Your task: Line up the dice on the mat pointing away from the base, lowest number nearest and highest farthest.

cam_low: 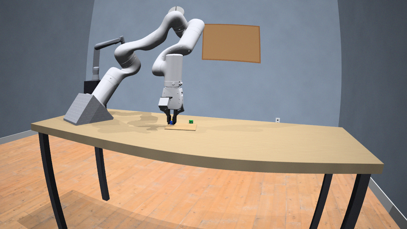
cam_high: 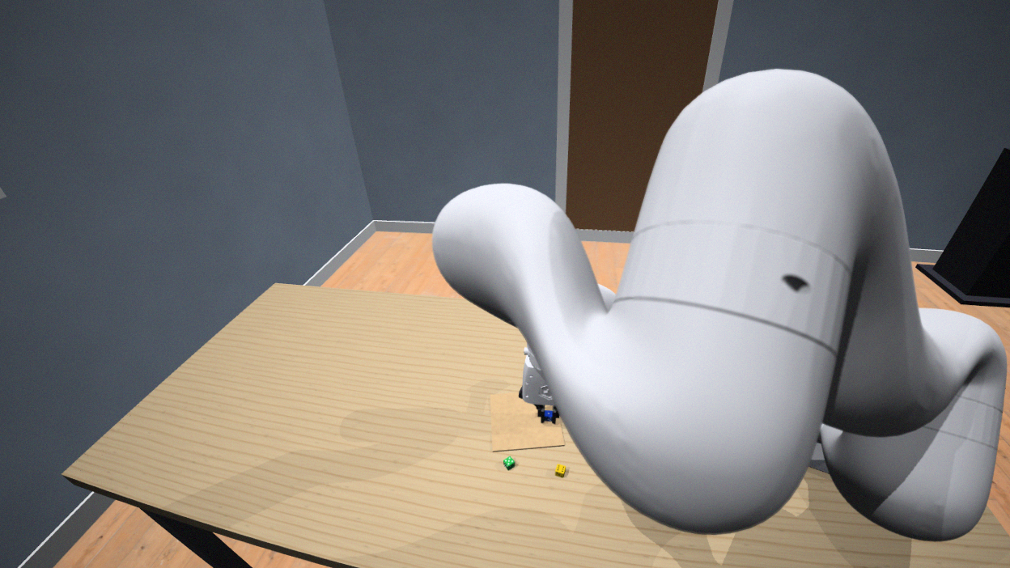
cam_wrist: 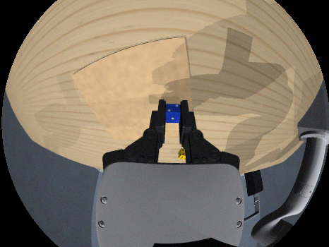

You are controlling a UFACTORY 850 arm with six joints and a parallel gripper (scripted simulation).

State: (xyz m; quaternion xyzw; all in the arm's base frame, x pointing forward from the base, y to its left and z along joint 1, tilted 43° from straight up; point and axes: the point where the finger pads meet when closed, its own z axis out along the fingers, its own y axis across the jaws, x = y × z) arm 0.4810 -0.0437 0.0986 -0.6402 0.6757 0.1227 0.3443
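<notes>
The blue die is 1 cm below my hand. From my hand the other things lie so: yellow die 3 cm behind, 11 cm to the left, 2 cm below; tan mat 5 cm ahead, 3 cm below; green die 6 cm ahead, 11 cm to the left, 2 cm below.
</notes>
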